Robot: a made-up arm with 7 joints. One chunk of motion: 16 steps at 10 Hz.
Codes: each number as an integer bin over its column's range. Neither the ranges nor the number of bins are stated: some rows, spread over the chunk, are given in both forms.
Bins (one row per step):
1: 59 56 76 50 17 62
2: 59 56 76 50 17 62
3: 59 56 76 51 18 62
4: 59 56 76 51 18 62
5: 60 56 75 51 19 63
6: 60 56 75 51 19 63
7: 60 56 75 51 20 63
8: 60 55 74 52 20 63
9: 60 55 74 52 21 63
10: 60 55 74 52 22 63
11: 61 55 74 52 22 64
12: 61 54 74 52 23 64
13: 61 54 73 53 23 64
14: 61 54 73 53 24 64
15: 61 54 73 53 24 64
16: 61 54 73 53 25 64
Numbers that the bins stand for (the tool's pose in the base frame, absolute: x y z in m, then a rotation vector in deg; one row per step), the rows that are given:
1: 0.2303 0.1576 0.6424 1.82 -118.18 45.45
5: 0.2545 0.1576 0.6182 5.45 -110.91 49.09
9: 0.2545 0.1333 0.5939 9.09 -103.64 49.09
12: 0.2788 0.1091 0.5939 9.09 -96.36 52.73
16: 0.2788 0.1091 0.5697 12.73 -89.09 52.73
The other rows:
2: 0.2303 0.1576 0.6424 1.82 -118.18 45.45
3: 0.2303 0.1576 0.6424 5.45 -114.55 45.45
4: 0.2303 0.1576 0.6424 5.45 -114.55 45.45
6: 0.2545 0.1576 0.6182 5.45 -110.91 49.09
7: 0.2545 0.1576 0.6182 5.45 -107.27 49.09
8: 0.2545 0.1333 0.5939 9.09 -107.27 49.09
10: 0.2545 0.1333 0.5939 9.09 -100.00 49.09
11: 0.2788 0.1333 0.5939 9.09 -100.00 52.73
13: 0.2788 0.1091 0.5697 12.73 -96.36 52.73
14: 0.2788 0.1091 0.5697 12.73 -92.73 52.73
15: 0.2788 0.1091 0.5697 12.73 -92.73 52.73

